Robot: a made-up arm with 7 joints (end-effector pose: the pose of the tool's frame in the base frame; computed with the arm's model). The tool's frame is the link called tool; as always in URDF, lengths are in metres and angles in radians.
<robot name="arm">
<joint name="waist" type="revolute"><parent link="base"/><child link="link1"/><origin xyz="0.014 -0.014 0.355"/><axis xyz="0.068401 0.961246 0.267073"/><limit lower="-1.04" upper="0.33" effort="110" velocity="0.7"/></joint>
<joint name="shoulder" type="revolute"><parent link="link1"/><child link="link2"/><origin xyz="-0.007 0.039 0.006"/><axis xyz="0.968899 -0.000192 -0.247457"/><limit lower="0.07" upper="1.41" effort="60" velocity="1.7"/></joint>
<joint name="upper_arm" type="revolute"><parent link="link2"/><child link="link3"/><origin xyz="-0.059 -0.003 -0.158"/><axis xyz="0.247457 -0.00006 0.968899"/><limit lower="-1.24" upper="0.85" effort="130" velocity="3"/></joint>
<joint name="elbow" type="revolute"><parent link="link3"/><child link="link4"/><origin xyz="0.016 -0.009 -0.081"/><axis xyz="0.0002 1 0.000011"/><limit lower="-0.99" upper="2.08" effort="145" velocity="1.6"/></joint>
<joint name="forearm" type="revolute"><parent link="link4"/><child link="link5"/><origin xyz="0.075 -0.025 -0.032"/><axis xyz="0.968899 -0.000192 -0.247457"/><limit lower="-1.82" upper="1.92" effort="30" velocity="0.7"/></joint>
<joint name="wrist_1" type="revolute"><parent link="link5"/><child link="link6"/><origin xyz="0.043 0.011 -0.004"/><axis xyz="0.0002 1 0.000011"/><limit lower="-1.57" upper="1.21" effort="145" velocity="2.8"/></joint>
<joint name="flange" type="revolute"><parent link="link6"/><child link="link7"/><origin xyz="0.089 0.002 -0.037"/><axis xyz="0.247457 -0.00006 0.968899"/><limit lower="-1.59" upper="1.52" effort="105" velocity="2.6"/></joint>
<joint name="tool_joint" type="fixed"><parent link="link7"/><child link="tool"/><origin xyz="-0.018 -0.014 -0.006"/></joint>
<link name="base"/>
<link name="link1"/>
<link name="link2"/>
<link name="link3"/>
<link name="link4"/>
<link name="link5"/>
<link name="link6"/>
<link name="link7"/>
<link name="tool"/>
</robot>
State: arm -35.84 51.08 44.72 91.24 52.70 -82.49 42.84
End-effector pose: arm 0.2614 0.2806 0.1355 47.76 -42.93 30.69
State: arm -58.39 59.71 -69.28 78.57 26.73 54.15 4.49
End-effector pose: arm 0.2195 0.3475 0.2127 128.29 76.91 38.46
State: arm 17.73 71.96 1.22 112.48 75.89 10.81 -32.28
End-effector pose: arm -0.1502 0.4089 0.2966 -37.78 -168.78 15.72
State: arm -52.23 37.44 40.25 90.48 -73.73 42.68 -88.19
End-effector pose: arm 0.2908 0.1568 0.0707 -104.43 -50.33 -24.38
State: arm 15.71 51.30 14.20 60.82 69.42 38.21 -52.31
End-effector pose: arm -0.0562 0.3659 0.1534 47.39 143.84 0.53
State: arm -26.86 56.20 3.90 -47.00 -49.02 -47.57 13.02
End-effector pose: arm 0.1564 0.0804 0.3472 -23.85 -99.71 -33.41
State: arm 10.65 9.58 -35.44 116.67 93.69 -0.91 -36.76
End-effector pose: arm -0.2341 0.1012 0.0204 -17.26 -105.48 123.61
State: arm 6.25 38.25 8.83 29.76 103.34 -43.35 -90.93
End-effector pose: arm 0.0892 0.1958 0.0136 -50.58 -117.53 121.93
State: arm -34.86 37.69 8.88 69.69 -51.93 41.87 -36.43
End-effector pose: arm 0.1929 0.1981 0.0165 -55.19 38.01 7.73
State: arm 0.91 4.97 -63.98 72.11 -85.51 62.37 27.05
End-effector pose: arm -0.1846 -0.0568 0.0090 3.19 147.48 0.26
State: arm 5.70 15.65 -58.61 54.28 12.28 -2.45 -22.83
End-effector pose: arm -0.1138 0.0143 -0.0600 16.74 66.39 -82.57
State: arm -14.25 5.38 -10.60 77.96 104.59 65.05 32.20
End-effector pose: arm 0.0650 0.0873 -0.0154 152.23 32.38 -27.38
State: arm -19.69 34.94 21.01 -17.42 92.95 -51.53 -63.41
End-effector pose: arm 0.2416 0.1008 0.2238 134.80 33.39 -65.77
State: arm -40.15 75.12 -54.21 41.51 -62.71 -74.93 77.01
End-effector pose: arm 0.2735 0.2677 0.2290 9.88 -64.02 64.82
